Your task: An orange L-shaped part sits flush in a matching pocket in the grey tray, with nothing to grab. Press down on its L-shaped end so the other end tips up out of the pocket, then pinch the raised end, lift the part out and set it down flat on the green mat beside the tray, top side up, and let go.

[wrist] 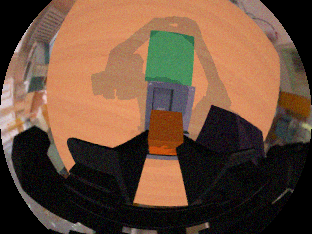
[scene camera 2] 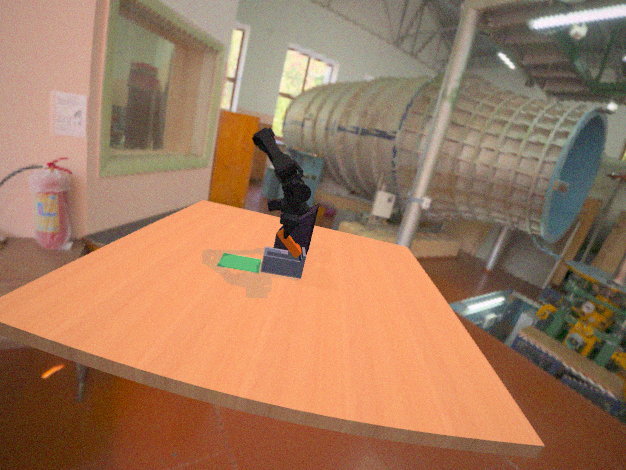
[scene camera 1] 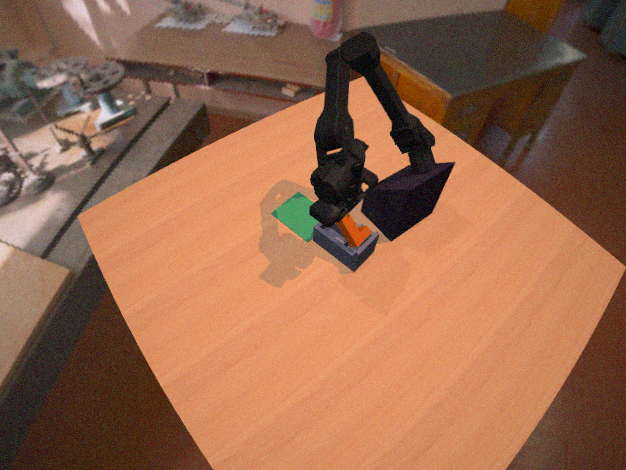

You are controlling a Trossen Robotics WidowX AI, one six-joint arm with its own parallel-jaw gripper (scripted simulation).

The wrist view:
my gripper: 162, 134
orange L-shaped part: 165, 133, held by my gripper
